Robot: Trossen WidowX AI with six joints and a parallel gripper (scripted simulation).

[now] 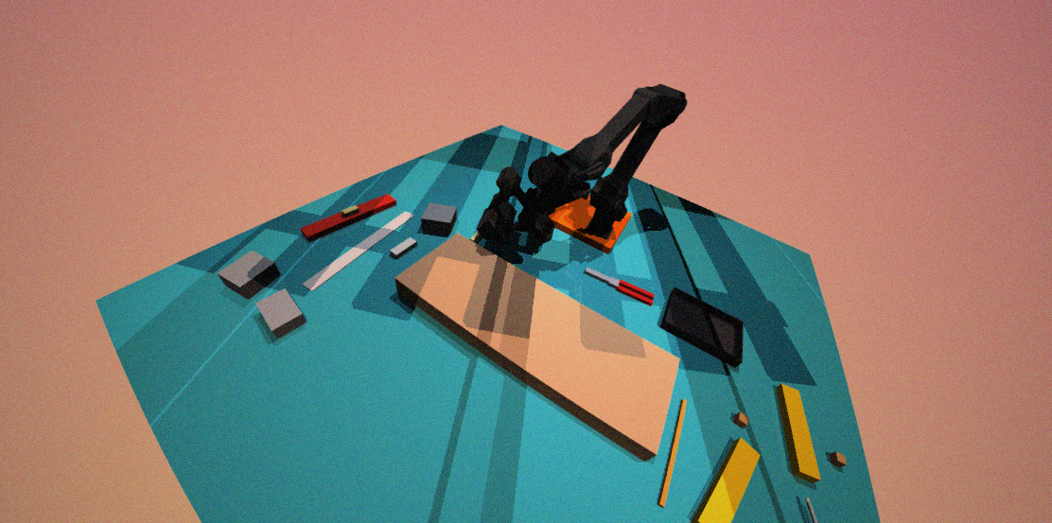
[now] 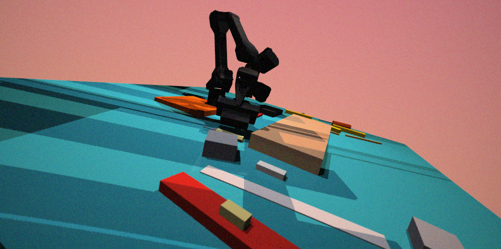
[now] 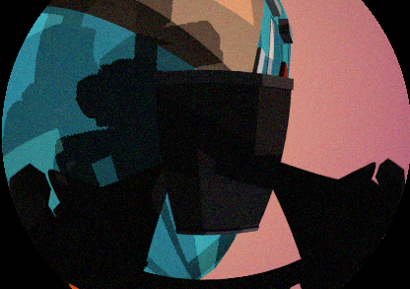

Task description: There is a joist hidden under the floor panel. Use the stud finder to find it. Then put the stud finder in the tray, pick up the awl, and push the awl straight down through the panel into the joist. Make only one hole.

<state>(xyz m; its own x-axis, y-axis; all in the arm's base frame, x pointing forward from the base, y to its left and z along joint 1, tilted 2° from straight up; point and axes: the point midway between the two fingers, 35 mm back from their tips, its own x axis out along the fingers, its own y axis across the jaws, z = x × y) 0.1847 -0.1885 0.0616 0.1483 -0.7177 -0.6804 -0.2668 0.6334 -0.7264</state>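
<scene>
My gripper tip is 40 mm short of the green light, 30 mm above it and 20 mm to the left of it. From my gripper tip the other things lie so: stud finder: 20 mm below, 20 mm ahead, 10 mm to the right; then white block: 160 mm ahead, 150 mm to the right, 60 mm below; then awl: 60 mm below, 40 mm to the right, 20 mm behind.
</scene>
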